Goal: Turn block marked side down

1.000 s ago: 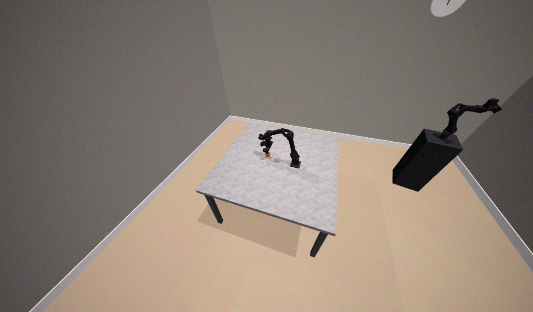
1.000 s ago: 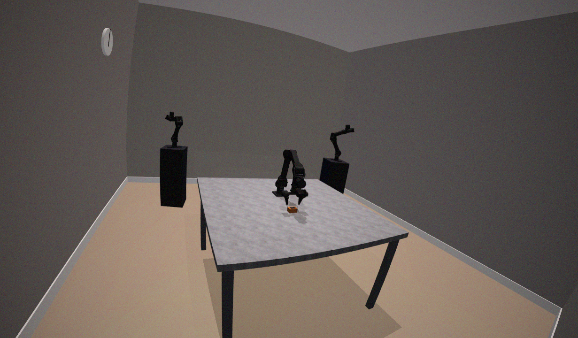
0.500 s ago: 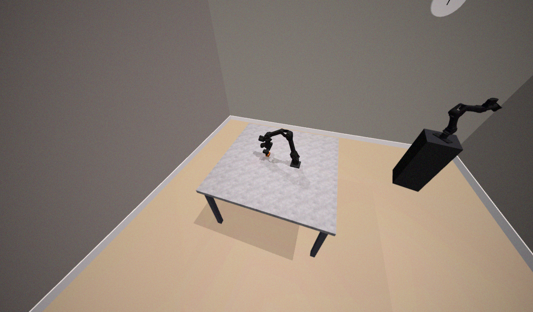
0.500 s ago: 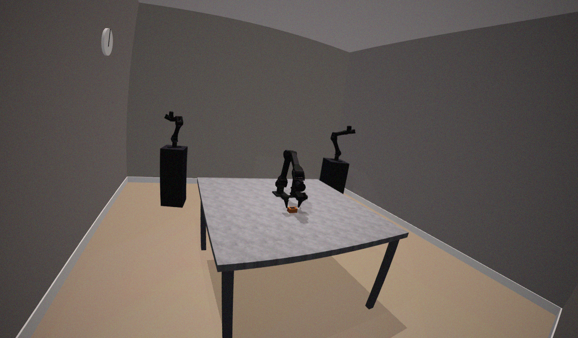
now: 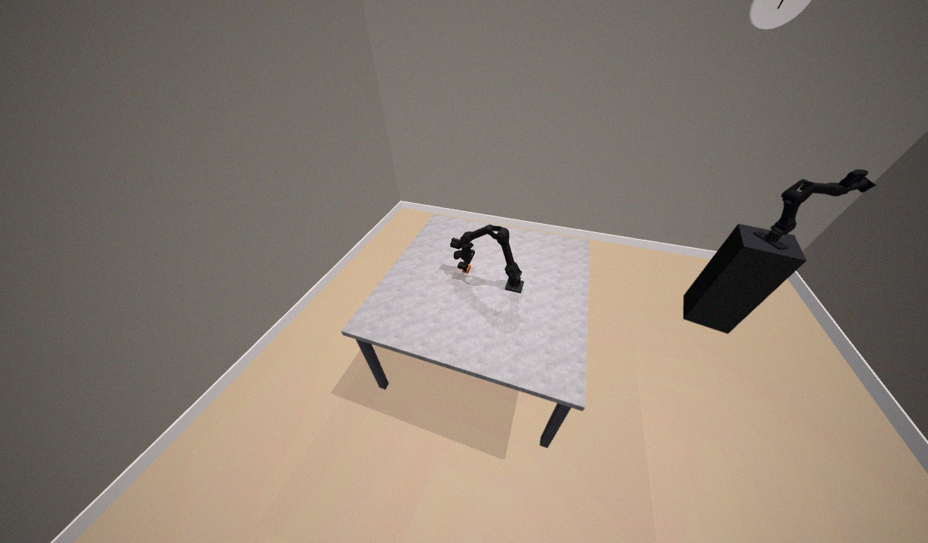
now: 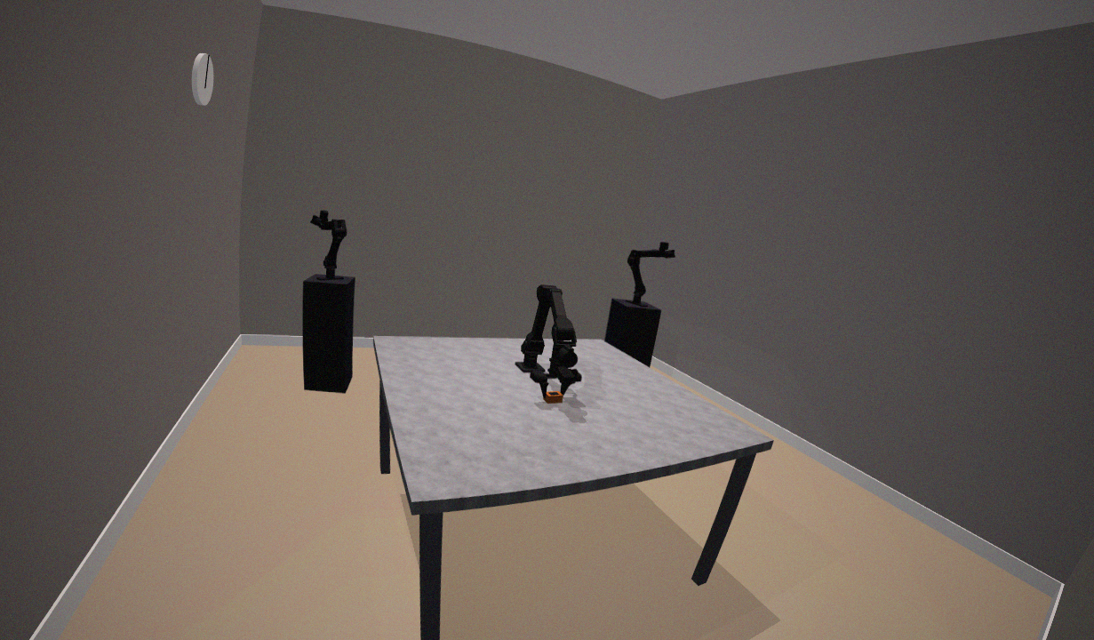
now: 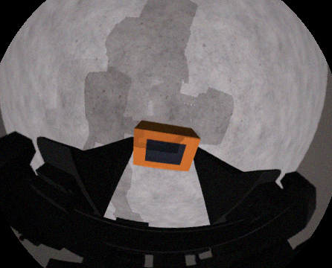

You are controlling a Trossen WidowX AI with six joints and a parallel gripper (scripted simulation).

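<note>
Right now my gripper tip is 10 mm below the orange block.
</note>
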